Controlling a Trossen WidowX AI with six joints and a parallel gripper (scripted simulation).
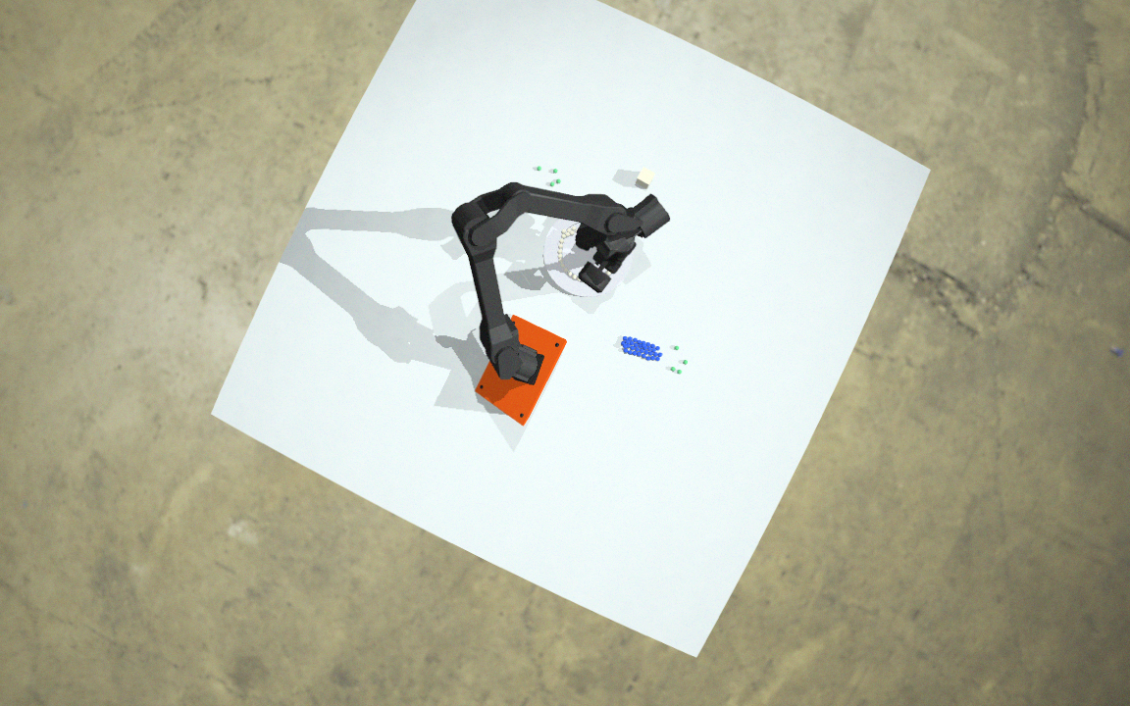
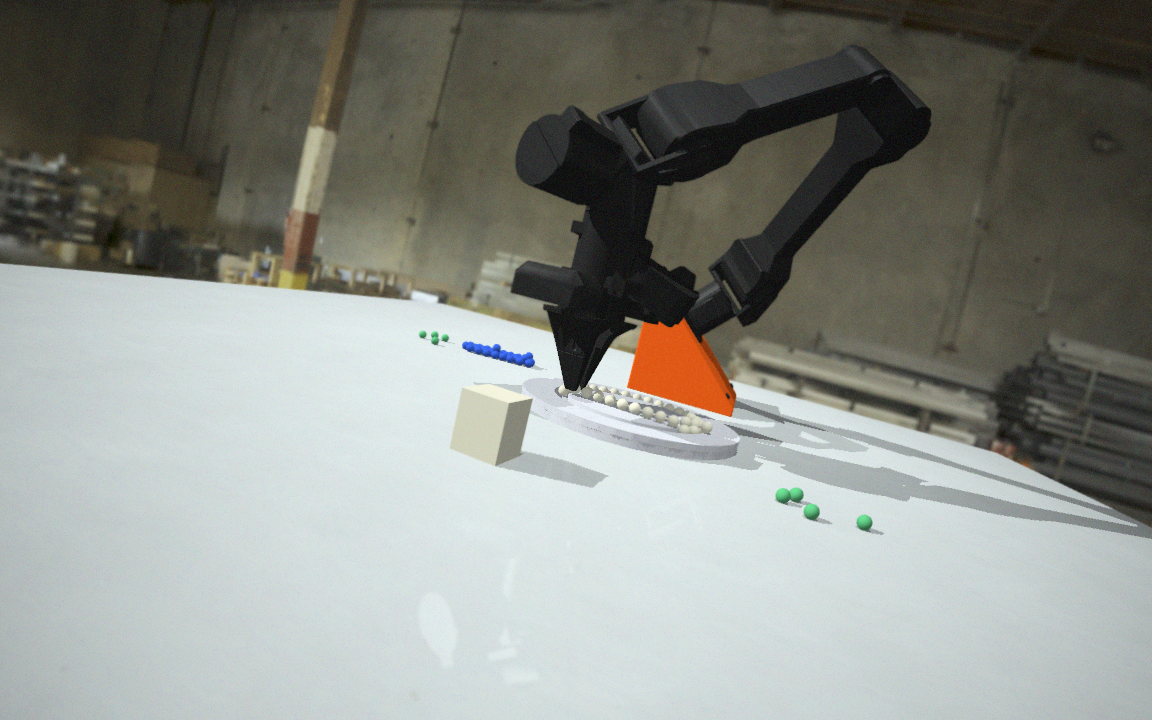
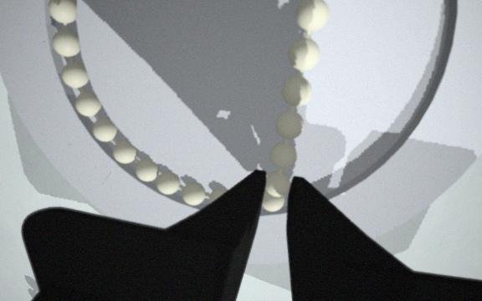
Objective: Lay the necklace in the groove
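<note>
The round bead board is 5 cm to the left of my gripper tip, 1 cm below it and 1 cm behind it. The rest, counted from my gripper tip: cream cube 19 cm ahead, 1 cm to the right.
</note>
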